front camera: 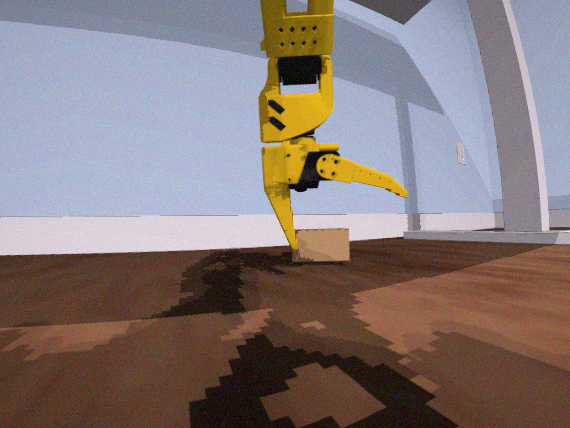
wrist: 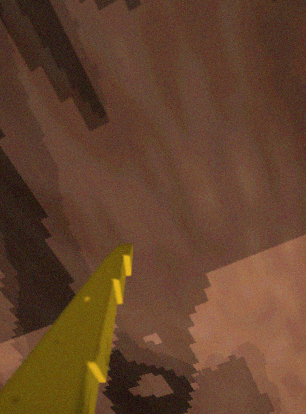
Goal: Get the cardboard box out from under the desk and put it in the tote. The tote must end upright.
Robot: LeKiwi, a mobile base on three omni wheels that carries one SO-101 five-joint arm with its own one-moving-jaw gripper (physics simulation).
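Places are measured from the arm's base along level axes (x left, y ahead, z down), in metres.
Pixels of known places: hand, tool point: (front camera: 297,245) (wrist: 132,255).
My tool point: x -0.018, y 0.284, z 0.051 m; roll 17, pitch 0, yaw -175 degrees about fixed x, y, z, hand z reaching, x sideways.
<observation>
Behind a point stands the place of what it marks.
The cardboard box (front camera: 323,245) @(x -0.069, y 0.424, z 0.065 m) is a small tan block resting upright on the floor near the wall, right of the image centre in the front view. It does not show in the wrist view. My gripper (front camera: 350,222) is wide open and empty, pointing down above the floor. Its fixed jaw (wrist: 75,330) @(x -0.009, y 0.284, z 0.021 m) hangs with its tip at the box's left edge in the front view; whether they touch is unclear. The moving jaw is swung out to the right, above the box's level, and is out of the wrist view. The tote does not show in either view.
A pale desk leg (front camera: 517,120) @(x -0.549, y 0.470, z -0.189 m) stands to the right, with a low foot bar (front camera: 450,235) @(x -0.471, y 0.643, z 0.075 m) along the floor. Behind the box are a white baseboard (front camera: 125,232) @(x 0.372, y 0.587, z 0.042 m) and a blue wall (front camera: 125,130) @(x 0.389, y 0.595, z -0.218 m) with an outlet (front camera: 460,152) @(x -0.938, y 1.109, z -0.311 m). Shadows lie across the wooden floor (front camera: 475,290) @(x -0.159, y 0.217, z 0.090 m) (wrist: 200,150) @(x -0.054, y 0.319, z 0.090 m).
</observation>
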